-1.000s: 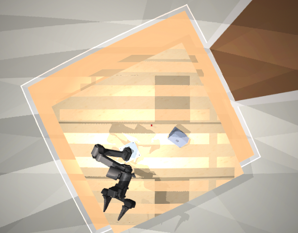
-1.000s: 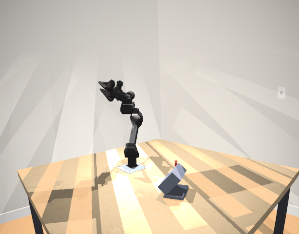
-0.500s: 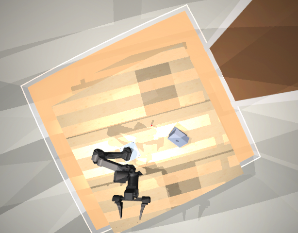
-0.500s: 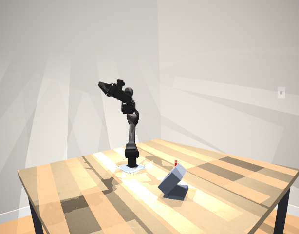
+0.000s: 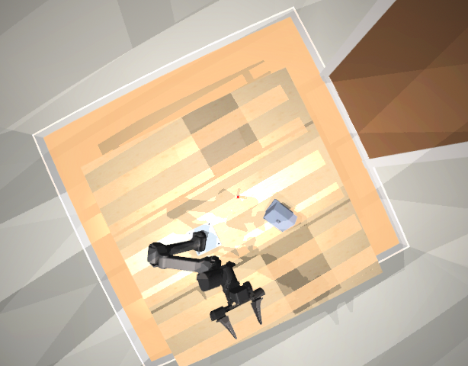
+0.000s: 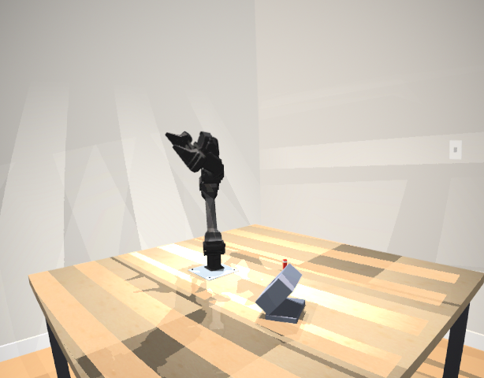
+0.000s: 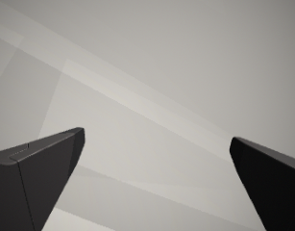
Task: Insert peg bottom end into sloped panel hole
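Right now the red peg is 470 mm below my gripper tip, 380 mm to the left of it and 110 mm ahead of it. Also, from my gripper tip: grey-blue sloped panel 450 mm below, 280 mm ahead, 200 mm to the left.
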